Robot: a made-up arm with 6 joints.
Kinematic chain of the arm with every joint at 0, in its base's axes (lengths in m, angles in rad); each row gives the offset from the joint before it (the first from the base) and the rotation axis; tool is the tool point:
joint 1: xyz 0 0 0.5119 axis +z
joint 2: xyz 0.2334 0 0 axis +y
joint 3: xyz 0 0 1.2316 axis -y
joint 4: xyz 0 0 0.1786 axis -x
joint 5: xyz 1.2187 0 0 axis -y
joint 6: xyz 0.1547 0 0 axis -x
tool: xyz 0 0 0
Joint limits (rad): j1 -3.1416..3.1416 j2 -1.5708..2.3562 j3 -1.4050..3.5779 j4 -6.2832..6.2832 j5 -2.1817..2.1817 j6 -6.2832..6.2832
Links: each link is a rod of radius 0.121 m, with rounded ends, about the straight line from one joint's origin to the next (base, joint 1, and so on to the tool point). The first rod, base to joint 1, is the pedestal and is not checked.
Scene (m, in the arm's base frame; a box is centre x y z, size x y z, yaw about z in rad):
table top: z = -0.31
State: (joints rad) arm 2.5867 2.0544 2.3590 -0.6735 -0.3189 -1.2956
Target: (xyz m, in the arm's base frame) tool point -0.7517 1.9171 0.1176
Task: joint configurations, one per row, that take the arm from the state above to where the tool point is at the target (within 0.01 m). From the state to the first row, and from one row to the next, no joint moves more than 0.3 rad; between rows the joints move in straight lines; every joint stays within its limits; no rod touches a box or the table.
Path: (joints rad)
1: 2.5031 1.9216 2.0638 -0.6552 -0.3771 -1.2956
2: 2.4195 1.7888 1.7686 -0.6370 -0.4353 -1.2956
3: 2.3358 1.6560 1.4733 -0.6187 -0.4935 -1.2956
4: 2.2522 1.5232 1.1781 -0.6004 -0.5517 -1.2956
5: 2.1686 1.3904 0.8829 -0.5822 -0.6099 -1.2956
6: 2.0850 1.2576 0.5877 -0.5639 -0.6681 -1.2956
7: 2.0014 1.1248 0.2925 -0.5456 -0.7263 -1.2956
8: 1.9178 0.9920 -0.0027 -0.5274 -0.7845 -1.2956

